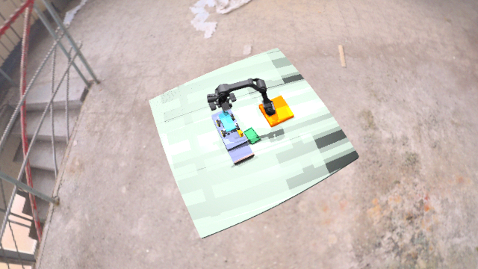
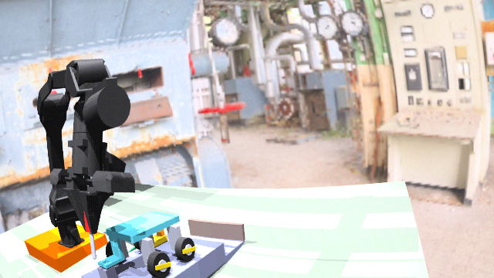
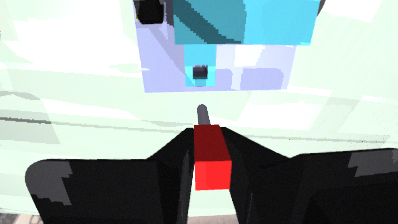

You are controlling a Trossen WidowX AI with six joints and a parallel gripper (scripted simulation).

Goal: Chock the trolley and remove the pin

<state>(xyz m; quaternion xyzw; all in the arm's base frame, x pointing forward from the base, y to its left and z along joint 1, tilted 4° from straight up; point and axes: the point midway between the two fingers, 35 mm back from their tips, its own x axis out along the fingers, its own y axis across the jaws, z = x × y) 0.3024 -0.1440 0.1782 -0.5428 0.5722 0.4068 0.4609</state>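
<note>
Now: gripper tip 200 mm to the right of the yellow chock, 100 mm above it and 20 mm past it. From my gripper tip the other things lie so: red-headed stop pin right at my gripper tip; then trolley 110 mm to the left, 70 mm below, 30 mm ahead; then grey-blue ramp 130 mm below, 120 mm to the left, 30 mm ahead.
</note>
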